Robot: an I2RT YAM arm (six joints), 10 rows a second.
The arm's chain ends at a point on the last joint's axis. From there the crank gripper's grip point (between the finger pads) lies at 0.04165 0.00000 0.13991 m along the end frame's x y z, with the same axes.
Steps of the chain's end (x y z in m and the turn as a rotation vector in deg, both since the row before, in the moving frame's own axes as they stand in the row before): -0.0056, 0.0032, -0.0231, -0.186, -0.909, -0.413; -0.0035, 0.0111, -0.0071, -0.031, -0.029, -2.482; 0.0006, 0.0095, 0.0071, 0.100, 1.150, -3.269; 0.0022, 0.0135, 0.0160, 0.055, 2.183, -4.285
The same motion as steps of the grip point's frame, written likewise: -0.0078, 0.0034, -0.0225, -0.186, -0.909, -0.413; -0.0036, 0.0094, -0.0071, -0.031, -0.029, -2.482; 0.0033, 0.0068, 0.0062, 0.100, 1.150, -3.269; 0.0074, 0.0101, 0.0143, 0.055, 2.183, -4.285
